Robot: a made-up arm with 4 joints.
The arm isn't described. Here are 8 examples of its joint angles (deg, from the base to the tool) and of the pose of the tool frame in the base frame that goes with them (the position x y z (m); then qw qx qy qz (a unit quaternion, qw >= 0)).
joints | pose
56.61 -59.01 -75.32 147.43 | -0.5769 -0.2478 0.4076 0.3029 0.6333 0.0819 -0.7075
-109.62 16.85 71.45 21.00 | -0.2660 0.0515 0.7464 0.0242 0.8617 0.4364 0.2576
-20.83 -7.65 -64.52 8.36 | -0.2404 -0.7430 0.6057 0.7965 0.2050 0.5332 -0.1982
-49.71 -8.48 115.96 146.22 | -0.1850 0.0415 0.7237 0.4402 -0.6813 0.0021 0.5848
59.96 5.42 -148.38 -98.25 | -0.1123 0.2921 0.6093 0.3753 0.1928 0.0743 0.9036
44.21 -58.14 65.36 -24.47 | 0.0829 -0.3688 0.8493 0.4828 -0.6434 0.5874 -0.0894
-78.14 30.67 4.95 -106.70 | -0.1550 -0.2542 1.2465 0.0146 -0.4137 0.3607 -0.8358
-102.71 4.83 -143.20 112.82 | -0.1757 -0.6902 0.8290 0.7724 0.5334 -0.2873 -0.1905
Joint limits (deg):
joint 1: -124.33..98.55
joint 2: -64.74..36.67
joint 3: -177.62..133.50
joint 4: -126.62..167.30
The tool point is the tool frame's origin. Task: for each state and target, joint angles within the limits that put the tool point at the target. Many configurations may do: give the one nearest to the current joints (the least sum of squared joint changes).
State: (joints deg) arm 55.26 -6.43 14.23 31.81
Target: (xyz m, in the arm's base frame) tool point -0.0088 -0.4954 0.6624
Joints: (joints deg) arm 66.73 -42.68 44.42 26.18
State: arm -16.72 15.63 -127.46 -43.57
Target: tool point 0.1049 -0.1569 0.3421
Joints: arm -15.99 35.68 -157.62 -48.67
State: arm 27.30 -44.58 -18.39 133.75
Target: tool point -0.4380 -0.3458 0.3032
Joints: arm 46.57 -39.43 -55.47 131.32
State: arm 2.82 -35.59 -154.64 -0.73
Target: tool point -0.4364 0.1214 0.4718
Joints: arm 39.67 -30.87 -142.80 2.87
